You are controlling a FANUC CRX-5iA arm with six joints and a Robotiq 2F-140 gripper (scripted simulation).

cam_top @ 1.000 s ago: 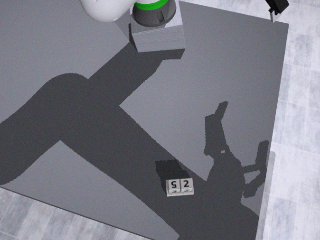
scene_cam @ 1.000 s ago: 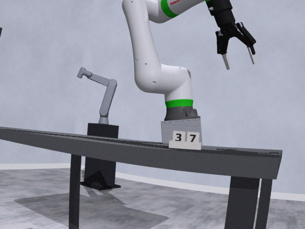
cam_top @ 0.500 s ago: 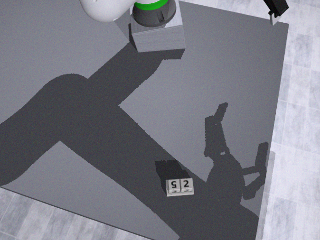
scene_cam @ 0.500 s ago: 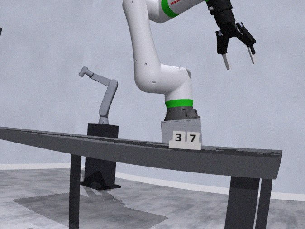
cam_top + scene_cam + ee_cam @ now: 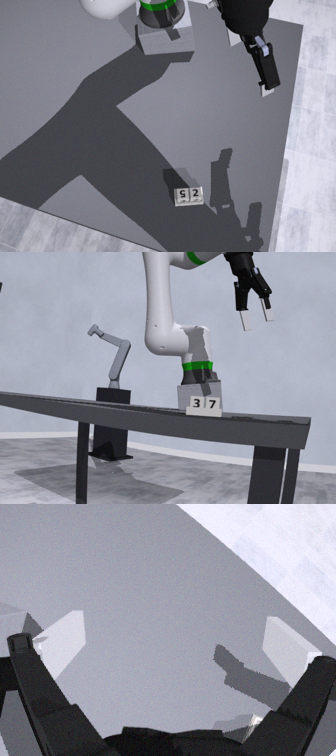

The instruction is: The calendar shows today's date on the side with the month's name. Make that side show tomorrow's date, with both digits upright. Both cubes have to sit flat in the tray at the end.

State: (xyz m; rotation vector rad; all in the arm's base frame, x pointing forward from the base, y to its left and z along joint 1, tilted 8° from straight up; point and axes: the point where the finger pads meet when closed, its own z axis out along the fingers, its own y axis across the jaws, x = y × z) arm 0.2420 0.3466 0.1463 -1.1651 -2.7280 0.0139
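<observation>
My gripper is now 260 mm short of the cube, 250 mm above it and 50 mm to the left of it. Also, from my hand: tray 270 mm below, 250 mm ahead, 40 mm to the right.
</observation>
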